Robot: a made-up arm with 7 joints.
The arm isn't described. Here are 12 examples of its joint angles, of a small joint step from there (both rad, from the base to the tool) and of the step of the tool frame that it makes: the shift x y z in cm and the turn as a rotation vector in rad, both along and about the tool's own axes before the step.
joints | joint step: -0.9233 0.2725 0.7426 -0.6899 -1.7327 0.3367 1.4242 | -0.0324 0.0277 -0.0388 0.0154 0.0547 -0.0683 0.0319
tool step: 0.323 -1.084 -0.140 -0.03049 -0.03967 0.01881
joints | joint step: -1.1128 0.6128 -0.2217 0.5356 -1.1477 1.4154 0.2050 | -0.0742 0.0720 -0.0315 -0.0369 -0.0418 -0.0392 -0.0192
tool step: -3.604 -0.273 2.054 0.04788 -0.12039 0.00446
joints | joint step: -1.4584 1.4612 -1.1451 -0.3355 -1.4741 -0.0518 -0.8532 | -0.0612 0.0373 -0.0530 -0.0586 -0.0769 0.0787 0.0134
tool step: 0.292 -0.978 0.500 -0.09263 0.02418 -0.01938
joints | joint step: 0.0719 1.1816 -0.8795 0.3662 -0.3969 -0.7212 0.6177 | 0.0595 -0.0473 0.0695 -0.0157 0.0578 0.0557 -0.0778
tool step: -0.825 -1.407 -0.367 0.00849 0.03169 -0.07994
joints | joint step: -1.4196 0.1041 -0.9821 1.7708 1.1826 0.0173 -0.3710 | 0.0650 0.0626 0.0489 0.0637 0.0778 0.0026 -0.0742
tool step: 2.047 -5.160 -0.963 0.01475 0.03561 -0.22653
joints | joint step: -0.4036 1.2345 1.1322 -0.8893 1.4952 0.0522 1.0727 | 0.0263 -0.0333 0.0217 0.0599 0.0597 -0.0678 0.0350
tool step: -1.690 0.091 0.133 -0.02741 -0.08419 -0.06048
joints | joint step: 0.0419 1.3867 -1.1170 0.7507 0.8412 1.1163 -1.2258 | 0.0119 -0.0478 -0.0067 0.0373 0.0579 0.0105 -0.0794
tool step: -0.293 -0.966 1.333 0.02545 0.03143 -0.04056
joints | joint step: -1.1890 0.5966 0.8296 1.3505 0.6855 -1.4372 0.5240 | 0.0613 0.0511 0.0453 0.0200 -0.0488 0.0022 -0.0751
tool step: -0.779 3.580 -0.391 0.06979 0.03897 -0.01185
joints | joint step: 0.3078 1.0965 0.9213 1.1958 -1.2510 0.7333 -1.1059 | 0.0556 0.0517 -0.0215 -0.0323 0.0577 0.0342 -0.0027
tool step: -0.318 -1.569 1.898 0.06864 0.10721 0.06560
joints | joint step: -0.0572 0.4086 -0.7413 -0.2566 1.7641 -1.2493 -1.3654 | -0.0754 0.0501 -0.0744 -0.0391 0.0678 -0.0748 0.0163
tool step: -0.435 -0.647 -0.219 0.16399 0.07651 -0.09280
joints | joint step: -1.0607 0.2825 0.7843 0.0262 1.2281 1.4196 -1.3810 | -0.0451 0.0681 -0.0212 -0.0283 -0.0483 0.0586 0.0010
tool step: -2.080 -0.035 2.153 -0.02008 -0.09496 -0.01815
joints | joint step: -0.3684 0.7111 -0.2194 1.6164 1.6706 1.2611 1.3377 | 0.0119 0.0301 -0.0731 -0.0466 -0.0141 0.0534 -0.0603
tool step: 0.517 -0.929 -0.678 0.07930 0.02869 0.00797
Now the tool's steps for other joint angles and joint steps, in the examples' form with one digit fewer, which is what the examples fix.
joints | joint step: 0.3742 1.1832 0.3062 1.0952 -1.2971 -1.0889 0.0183 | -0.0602 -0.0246 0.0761 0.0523 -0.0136 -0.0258 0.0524
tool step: -0.25 0.31 -0.22 -0.0386 -0.0378 0.1906
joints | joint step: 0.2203 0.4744 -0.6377 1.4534 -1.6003 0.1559 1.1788 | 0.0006 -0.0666 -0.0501 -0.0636 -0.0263 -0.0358 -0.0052
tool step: -2.75 -1.60 -2.67 0.0375 -0.0162 -0.1035
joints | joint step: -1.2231 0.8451 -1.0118 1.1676 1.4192 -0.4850 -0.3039 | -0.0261 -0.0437 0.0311 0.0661 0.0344 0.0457 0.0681
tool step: 0.05 0.89 -0.45 -0.0303 0.0532 0.0581
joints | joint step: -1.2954 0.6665 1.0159 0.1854 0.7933 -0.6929 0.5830 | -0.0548 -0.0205 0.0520 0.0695 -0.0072 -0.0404 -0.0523
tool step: -0.61 -0.52 -0.64 -0.0266 0.0689 -0.0044
